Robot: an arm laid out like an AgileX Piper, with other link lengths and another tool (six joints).
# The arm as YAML. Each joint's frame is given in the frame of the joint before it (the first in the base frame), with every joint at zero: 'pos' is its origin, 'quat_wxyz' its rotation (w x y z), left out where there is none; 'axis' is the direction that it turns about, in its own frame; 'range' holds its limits. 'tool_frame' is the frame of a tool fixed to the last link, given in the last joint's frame.
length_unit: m
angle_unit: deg
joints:
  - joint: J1
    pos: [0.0, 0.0, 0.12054]
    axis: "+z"
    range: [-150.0, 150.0]
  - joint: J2
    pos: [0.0, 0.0, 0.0]
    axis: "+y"
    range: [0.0, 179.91]
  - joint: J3
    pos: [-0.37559, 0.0, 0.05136]
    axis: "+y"
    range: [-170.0, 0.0]
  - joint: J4
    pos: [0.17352, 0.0, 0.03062]
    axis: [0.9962, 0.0, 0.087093]
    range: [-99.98, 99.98]
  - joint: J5
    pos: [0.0, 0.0, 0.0]
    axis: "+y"
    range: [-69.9, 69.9]
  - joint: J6
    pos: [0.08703, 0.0, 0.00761]
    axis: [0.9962, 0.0, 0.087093]
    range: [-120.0, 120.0]
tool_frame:
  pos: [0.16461, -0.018, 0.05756]
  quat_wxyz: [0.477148, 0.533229, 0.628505, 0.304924]
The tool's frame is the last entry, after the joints.
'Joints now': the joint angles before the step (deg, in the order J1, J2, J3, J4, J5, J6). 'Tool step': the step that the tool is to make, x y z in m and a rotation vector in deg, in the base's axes. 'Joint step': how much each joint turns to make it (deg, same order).
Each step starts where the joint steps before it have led.
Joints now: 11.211, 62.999, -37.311, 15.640, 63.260, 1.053
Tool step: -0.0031, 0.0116, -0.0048, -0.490, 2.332, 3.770
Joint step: 7.867, 2.370, 0.000, -0.209, -0.995, 4.066
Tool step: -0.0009, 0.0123, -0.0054, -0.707, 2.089, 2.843
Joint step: 7.117, 2.838, -0.006, -0.007, -1.626, 4.008
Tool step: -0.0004, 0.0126, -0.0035, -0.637, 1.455, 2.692
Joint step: 5.780, 2.560, -0.508, 0.114, -1.170, 2.842
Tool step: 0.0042, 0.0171, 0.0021, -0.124, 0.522, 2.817
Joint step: 5.060, 2.612, -2.398, 0.102, -0.231, 2.204
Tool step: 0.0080, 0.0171, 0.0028, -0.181, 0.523, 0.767
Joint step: 3.455, 2.949, -3.180, 0.001, 0.108, 2.795
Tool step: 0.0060, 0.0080, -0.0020, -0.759, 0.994, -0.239
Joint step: 0.856, 2.465, -1.625, -0.004, 0.143, 1.165
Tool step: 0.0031, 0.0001, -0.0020, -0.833, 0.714, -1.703
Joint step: -0.031, 1.091, -0.547, -0.279, 0.113, 1.886
